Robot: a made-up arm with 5 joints. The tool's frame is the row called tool.
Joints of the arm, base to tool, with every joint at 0 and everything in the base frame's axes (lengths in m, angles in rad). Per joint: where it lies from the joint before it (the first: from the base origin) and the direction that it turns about. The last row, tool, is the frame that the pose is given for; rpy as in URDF.
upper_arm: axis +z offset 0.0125 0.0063 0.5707
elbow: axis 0 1 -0.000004 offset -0.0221 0.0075 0.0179
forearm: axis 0 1 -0.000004 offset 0.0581 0.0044 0.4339
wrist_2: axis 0 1 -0.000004 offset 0.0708 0.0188 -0.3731
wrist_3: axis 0 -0.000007 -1 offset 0.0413 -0.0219 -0.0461
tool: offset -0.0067 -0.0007 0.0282 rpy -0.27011 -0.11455 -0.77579
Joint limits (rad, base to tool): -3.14..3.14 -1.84..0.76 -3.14..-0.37 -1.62..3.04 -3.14..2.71
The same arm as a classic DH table. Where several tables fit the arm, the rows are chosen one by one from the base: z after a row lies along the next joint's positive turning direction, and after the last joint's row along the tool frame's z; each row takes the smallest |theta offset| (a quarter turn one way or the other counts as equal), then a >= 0, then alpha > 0; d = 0 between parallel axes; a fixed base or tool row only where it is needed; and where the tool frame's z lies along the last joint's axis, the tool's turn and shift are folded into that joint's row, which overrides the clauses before.
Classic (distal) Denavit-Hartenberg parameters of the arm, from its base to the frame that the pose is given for. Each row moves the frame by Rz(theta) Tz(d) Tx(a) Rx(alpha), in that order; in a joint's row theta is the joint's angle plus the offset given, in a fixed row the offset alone. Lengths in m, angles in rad.
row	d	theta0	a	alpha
base (fixed)	0	0.4668	0.014	0
upper_arm	0.5886	-0.4668	-0.0221	-1.5708
elbow	0	-1.4377	0.4378	0
forearm	0	-0.3206	-0.3798	0
wrist_2	0.0088	-1.3833	-0.0413	1.5708
wrist_3	0.0074	0.3843	0.0059	-2.8487
tool (fixed)	-0.0109	2.7345	0	0
Joint limits (rad, base to tool): -3.14..3.14 -1.84..0.76 -3.14..-0.37 -1.62..3.04 -3.14..2.71

